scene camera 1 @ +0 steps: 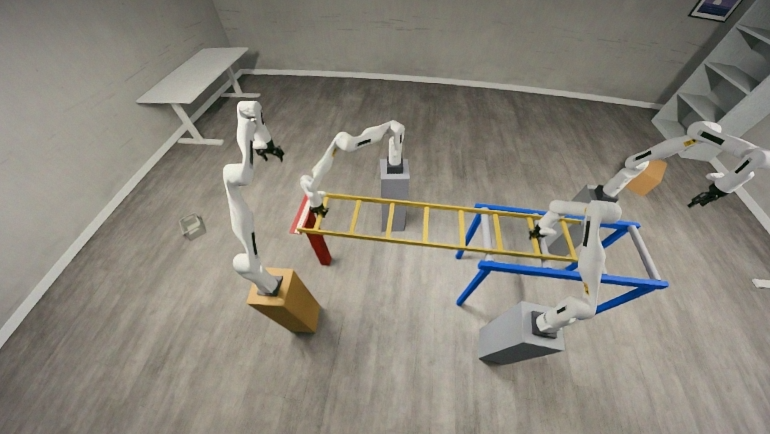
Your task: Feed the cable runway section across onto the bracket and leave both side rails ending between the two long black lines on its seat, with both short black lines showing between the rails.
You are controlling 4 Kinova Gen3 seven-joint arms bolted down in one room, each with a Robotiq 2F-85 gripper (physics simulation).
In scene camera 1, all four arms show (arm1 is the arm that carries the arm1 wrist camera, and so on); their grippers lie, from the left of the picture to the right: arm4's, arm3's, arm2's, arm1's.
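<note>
The yellow cable runway section (425, 225) spans from the blue stand to the red bracket (319, 249). Its near rail's left end overlaps the front of the bracket's seat; its far rail's left end is beside the back edge. The black lines cannot be made out. Arm3's gripper (319, 211) is at the leftmost rung and looks shut on it, hiding part of the seat. Arm2's gripper (536, 232) looks shut on a rung near the right end. Arm4's gripper (273, 153) is open, up and left of the bracket. Arm1's gripper (699, 199) looks open, right of the blue stand.
The blue stand (531, 270) with grey rollers (643, 252) carries the section's right part. Arm2's forearm passes over that part. Grey pedestals (394, 199) (512, 336) and an orange pedestal (293, 304) stand around. A white table (196, 72) and a small bin (192, 226) are left.
</note>
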